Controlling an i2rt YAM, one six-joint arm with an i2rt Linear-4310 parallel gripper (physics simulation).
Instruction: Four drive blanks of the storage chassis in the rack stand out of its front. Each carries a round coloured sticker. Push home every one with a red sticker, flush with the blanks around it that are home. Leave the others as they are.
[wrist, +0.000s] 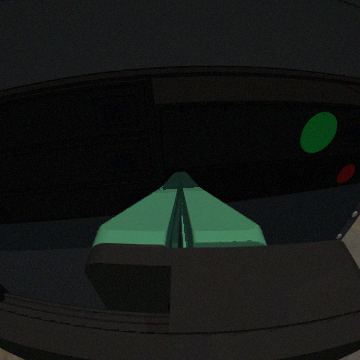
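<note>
The chassis front (75, 150) is a very dark band across the wrist view. A green round sticker (319, 132) shows large at the right, on a blank whose top face (240, 91) shows as a dark brown strip, standing out of the front. A smaller red round sticker (346, 173) shows below it, near the right edge. How far its blank stands out is too dark to tell. My gripper (179, 179) is shut and empty, its green fingers together, tips over the lower middle of the chassis front. What lies right behind the tips is hidden. Other stickers do not show.
A dark grey surface (180, 35) spans the top of the view above the chassis front. A dark blue-grey panel (45, 235) runs below it. A rack edge with small bright screws (355, 214) is at the lower right, with a pale surface beyond it.
</note>
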